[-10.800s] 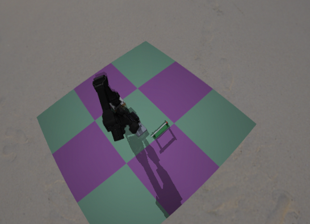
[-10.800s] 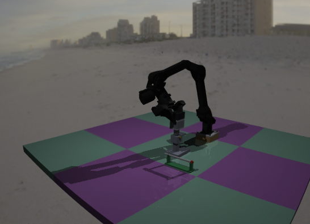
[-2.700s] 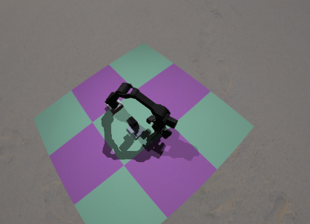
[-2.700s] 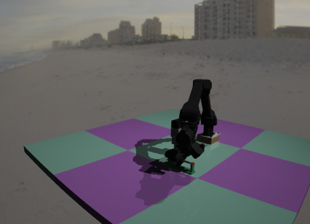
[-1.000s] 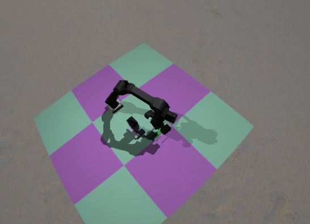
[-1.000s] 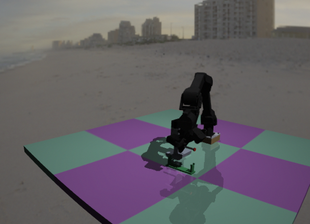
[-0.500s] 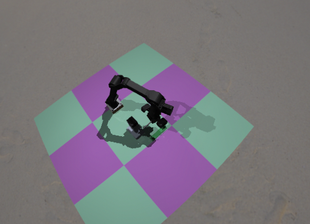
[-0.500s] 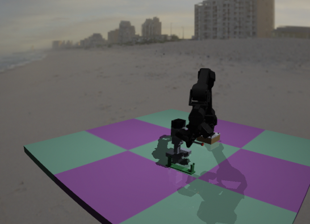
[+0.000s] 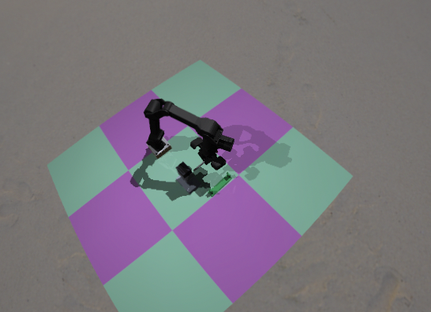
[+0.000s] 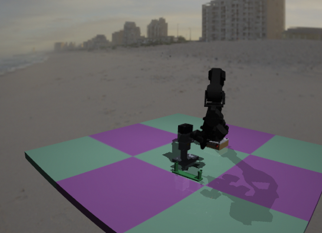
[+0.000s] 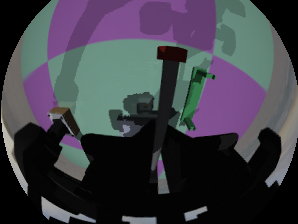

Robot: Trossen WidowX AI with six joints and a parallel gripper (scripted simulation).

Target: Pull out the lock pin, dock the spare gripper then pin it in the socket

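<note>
Now: gripper tip 10 cm to the left of the grey mount, 5 cm above it and 4 cm past it. From my gripper tip the other things lie so: spare gripper (11 cm to the right, 3 cm behind, 3 cm above); green cradle (9 cm ahead, 7 cm below, 2 cm to the right).
</note>
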